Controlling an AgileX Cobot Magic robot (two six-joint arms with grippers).
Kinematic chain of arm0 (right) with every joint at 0, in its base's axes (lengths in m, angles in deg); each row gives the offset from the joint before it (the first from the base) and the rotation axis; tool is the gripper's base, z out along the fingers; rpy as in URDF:
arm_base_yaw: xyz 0 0 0.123 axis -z
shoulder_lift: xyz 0 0 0 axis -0.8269 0.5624 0
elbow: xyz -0.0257 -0.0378 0.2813 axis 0.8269 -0.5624 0
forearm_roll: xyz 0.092 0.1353 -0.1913 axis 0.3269 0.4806 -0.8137
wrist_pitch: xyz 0 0 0 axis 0.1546 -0.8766 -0.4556
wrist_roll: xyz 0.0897 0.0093 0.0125 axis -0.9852 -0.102 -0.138
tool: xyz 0 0 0 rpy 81.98 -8.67 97.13
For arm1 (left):
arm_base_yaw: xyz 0 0 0.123 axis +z
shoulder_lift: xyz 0 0 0 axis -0.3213 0.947 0
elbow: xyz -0.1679 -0.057 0.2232 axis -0.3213 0.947 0
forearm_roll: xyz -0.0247 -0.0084 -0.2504 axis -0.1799 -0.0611 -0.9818
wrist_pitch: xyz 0 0 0 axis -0.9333 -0.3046 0.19
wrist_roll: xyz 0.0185 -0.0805 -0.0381 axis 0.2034 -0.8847 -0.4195
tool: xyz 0 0 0 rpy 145.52 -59.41 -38.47
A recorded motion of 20 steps. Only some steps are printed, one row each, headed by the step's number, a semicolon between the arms.
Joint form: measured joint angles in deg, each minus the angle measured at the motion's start. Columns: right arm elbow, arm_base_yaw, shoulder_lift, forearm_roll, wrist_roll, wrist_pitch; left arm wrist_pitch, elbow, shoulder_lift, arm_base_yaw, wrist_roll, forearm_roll.
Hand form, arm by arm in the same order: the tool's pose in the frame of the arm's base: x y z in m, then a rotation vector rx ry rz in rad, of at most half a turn. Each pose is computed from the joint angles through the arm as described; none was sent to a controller.
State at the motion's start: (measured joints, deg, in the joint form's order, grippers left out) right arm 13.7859 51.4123 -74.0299 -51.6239 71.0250 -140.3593; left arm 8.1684 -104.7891 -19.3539 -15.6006 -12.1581 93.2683
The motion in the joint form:
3: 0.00 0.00 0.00 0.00 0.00 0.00; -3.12 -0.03 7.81 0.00 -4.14 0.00
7: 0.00 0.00 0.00 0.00 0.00 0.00; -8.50 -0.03 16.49 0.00 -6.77 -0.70
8: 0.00 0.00 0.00 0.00 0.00 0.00; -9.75 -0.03 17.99 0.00 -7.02 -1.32
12: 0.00 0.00 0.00 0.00 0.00 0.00; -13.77 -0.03 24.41 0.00 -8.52 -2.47
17: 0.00 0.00 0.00 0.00 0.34 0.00; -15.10 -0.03 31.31 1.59 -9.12 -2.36
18: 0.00 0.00 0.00 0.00 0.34 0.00; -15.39 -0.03 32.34 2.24 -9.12 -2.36
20: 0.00 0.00 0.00 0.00 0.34 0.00; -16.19 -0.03 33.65 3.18 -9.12 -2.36
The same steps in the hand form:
3: -0.0084 -0.0007 0.2644 -0.0747 2.1285 0.0483; 0.0702 0.0097 0.3204 -0.5587 2.4512 -0.0490
7: -0.0084 -0.0007 0.2644 -0.0747 2.1285 0.0483; 0.1066 0.0104 0.3116 -0.6212 2.4975 -0.0715
8: -0.0084 -0.0007 0.2644 -0.0747 2.1285 0.0483; 0.1133 0.0099 0.3098 -0.6290 2.5018 -0.0865
12: -0.0084 -0.0007 0.2644 -0.0747 2.1285 0.0483; 0.1391 0.0096 0.2988 -0.6754 2.5365 -0.1129
17: -0.0084 -0.0007 0.2644 -0.0810 2.1282 0.0448; 0.1608 0.0154 0.2816 -0.7470 2.6157 -0.0816
18: -0.0084 -0.0007 0.2644 -0.0810 2.1282 0.0448; 0.1638 0.0175 0.2789 -0.7650 2.6236 -0.0753
20: -0.0084 -0.0007 0.2644 -0.0810 2.1282 0.0448; 0.1682 0.0207 0.2756 -0.7883 2.6256 -0.0689

